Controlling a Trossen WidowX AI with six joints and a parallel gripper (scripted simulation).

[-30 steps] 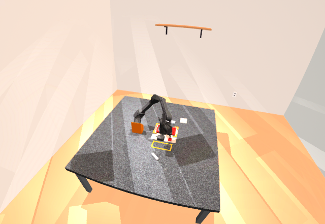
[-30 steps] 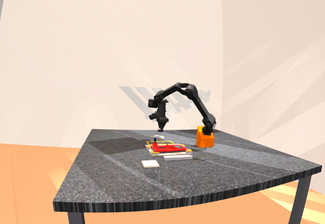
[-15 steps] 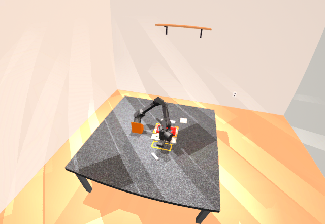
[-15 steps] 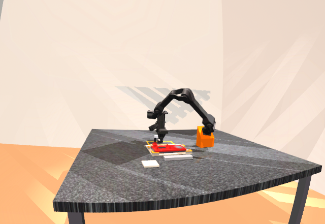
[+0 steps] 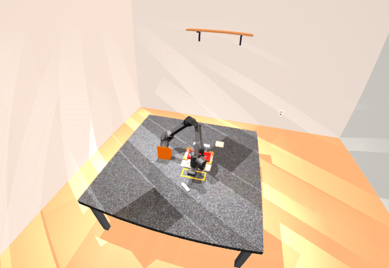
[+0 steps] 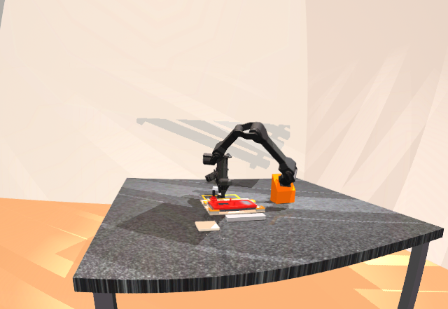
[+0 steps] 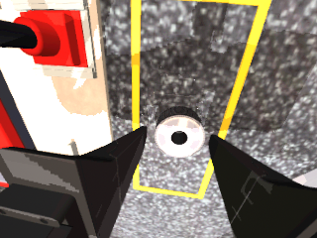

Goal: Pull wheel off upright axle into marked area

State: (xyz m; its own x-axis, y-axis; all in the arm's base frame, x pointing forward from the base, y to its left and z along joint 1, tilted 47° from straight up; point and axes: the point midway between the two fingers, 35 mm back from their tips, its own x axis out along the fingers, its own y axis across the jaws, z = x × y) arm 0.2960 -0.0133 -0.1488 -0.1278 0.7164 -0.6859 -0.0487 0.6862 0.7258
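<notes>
Right now my gripper tip is right at the black wheel. From my gripper tip the other things lie so: cream block (140 mm ahead, 440 mm to the left, 10 mm below); white flat bar (30 mm behind, 370 mm to the left).
</notes>
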